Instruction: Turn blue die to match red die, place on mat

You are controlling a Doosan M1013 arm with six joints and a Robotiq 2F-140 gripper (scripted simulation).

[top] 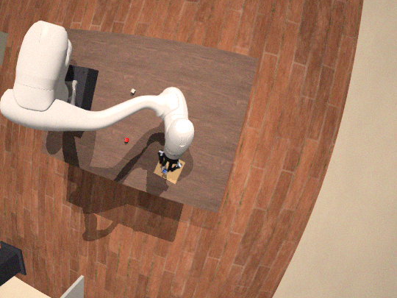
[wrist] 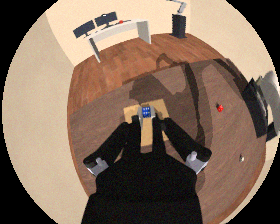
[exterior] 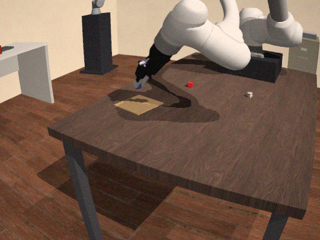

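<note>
Now: the blue die 10 mm behind my hand, 20 mm to the right of it and 30 mm below it. Also, from my hand: white die 260 mm behind, 400 mm to the left, 100 mm below; then tan mat 10 mm behind, 20 mm to the right, 100 mm below; then red die 280 mm behind, 110 mm to the left, 100 mm below.
</note>
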